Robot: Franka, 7 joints.
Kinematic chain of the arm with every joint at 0, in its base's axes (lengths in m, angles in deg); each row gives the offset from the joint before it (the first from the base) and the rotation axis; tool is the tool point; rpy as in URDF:
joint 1: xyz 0 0 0.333 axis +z
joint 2: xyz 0 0 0 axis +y
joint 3: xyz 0 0 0.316 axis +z
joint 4: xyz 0.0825 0 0 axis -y
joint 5: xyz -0.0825 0 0.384 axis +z
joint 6: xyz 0 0 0 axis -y
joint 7: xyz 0.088 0 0 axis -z
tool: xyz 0 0 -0.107 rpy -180 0 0
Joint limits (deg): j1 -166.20..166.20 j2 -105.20..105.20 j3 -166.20..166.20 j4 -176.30..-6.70 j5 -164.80..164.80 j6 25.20..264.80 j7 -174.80..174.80
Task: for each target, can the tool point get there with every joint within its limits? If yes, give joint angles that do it. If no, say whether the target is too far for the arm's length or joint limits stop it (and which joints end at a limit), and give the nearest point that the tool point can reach.
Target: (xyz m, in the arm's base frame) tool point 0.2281 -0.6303 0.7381
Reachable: yes | joints -97.32 30.28 30.08 -59.12 -74.66 195.68 -23.03
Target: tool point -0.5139 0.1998 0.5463
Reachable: yes | joints 47.11 -16.84 109.54 -92.70 -21.98 77.57 -144.76
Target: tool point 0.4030 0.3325 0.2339
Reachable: yes | joints -71.95 -39.03 108.03 -133.27 -64.26 164.24 -81.55
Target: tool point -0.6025 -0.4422 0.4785
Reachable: yes | joints 50.77 -50.98 133.02 -57.89 112.38 67.10 66.89
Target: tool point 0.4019 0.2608 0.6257
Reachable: yes | joints -78.71 -55.26 59.41 -89.74 -129.58 235.66 -14.32
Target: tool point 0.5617 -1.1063 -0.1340
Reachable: no: too far | nearest point 0.3635 -0.7159 0.0308 | short by 0.468 m
